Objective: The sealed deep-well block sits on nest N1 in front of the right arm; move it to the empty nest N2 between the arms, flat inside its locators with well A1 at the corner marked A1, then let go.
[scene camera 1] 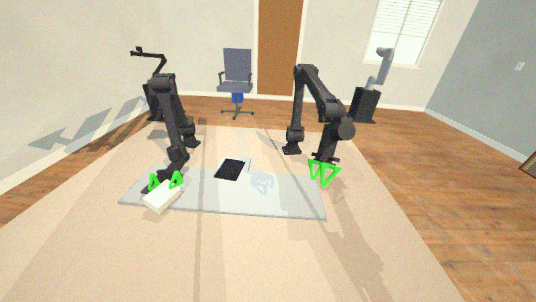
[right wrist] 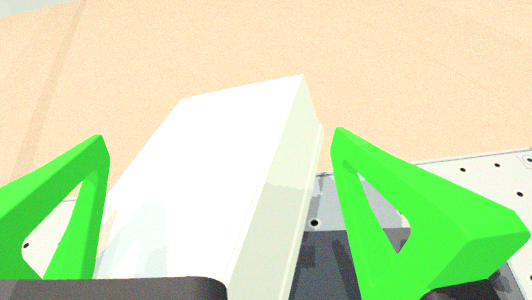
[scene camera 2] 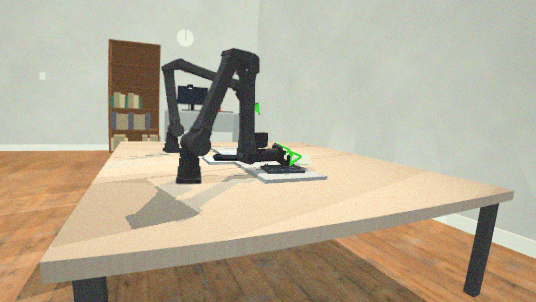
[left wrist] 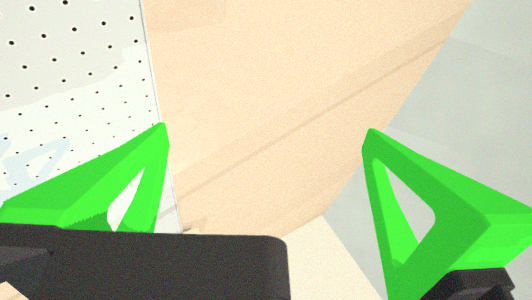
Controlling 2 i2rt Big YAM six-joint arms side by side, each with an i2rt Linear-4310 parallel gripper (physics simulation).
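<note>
The sealed deep-well block (scene camera 1: 161, 196) (scene camera 2: 302, 160) (right wrist: 210, 165) is a pale box at the dark nest N1 (scene camera 1: 146, 190) (scene camera 2: 283, 169) (right wrist: 325, 265). In the right wrist view it slants between the fingers and N1 shows beside it; its seating is hard to tell. My right gripper (scene camera 1: 165, 183) (scene camera 2: 291, 156) (right wrist: 221, 142) is open, fingers on either side of the block, with a gap at the right finger. The black nest N2 (scene camera 1: 230, 169) (scene camera 2: 225, 157) is empty. My left gripper (scene camera 1: 324, 173) (scene camera 2: 257, 108) (left wrist: 267, 135) is open and empty, raised near the plate's right end. Well A1 cannot be made out.
A pale perforated plate (scene camera 1: 280, 202) (scene camera 2: 315, 178) (left wrist: 90, 117) (right wrist: 482, 185) lies on the wooden table (scene camera 1: 260, 260) (scene camera 2: 380, 185). N2 sits at its back edge in scene camera 1, between the arms. A chair (scene camera 1: 237, 65) stands behind the table.
</note>
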